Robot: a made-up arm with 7 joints.
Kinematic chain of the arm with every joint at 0, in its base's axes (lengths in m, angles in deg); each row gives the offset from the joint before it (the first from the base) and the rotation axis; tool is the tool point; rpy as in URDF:
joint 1: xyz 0 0 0.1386 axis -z
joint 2: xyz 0 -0.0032 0.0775 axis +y
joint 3: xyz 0 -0.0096 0.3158 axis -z
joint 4: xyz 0 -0.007 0.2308 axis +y
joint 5: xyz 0 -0.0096 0.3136 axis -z
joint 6: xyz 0 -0.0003 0.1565 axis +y
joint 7: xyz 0 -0.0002 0.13 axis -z
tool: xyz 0 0 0 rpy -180 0 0
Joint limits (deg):
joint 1: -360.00..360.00
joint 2: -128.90..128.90
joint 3: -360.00..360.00
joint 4: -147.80..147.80
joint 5: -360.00..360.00
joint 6: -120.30..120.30
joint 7: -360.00..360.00
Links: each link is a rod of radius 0.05 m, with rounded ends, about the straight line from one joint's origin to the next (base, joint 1, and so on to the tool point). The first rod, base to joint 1, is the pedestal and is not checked.
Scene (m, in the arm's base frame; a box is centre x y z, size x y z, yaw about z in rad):
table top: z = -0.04
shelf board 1: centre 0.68 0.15 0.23 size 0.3 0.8 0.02 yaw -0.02
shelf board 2: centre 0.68 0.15 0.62 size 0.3 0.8 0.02 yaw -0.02
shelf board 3: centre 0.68 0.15 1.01 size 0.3 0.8 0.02 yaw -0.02
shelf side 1: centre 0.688 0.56 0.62 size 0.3 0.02 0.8 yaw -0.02
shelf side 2: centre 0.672 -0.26 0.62 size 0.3 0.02 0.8 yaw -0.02
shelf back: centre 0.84 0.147 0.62 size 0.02 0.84 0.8 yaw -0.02
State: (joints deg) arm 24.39 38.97 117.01 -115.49 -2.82 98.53 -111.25
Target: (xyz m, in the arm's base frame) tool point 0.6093 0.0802 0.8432
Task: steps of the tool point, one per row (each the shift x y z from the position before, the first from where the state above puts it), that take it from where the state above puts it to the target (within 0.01 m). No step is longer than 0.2 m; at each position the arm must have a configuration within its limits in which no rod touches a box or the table.
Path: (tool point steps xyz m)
1: -0.1173 0.0091 0.0097
2: -0.1147 -0.0045 -0.0097
3: 0.0644 -0.0312 0.1080
4: 0.0106 -0.0423 0.1358
5: -0.0553 -0.0279 0.1450
6: 0.0817 -0.0017 0.0099
7: 0.0811 -0.0008 0.0006
8: 0.0818 -0.0024 -0.0105

